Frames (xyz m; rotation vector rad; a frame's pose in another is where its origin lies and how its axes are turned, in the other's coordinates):
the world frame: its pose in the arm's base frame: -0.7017 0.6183 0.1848 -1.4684 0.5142 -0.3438
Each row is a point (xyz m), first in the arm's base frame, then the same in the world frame.
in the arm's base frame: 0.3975 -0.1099 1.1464
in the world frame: 1.1936 -1.1127 -0.0168
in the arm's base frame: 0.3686 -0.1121 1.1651
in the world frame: 1.1681 -1.1289 -0.0334
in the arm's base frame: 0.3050 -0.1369 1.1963
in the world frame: 1.1235 -1.1563 -0.0872
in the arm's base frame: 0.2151 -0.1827 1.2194
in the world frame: 1.0685 -1.1752 -0.1728
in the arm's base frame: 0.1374 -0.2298 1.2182
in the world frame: 1.0274 -1.1711 -0.2538
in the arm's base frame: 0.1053 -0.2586 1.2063
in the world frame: 1.0166 -1.1588 -0.2954
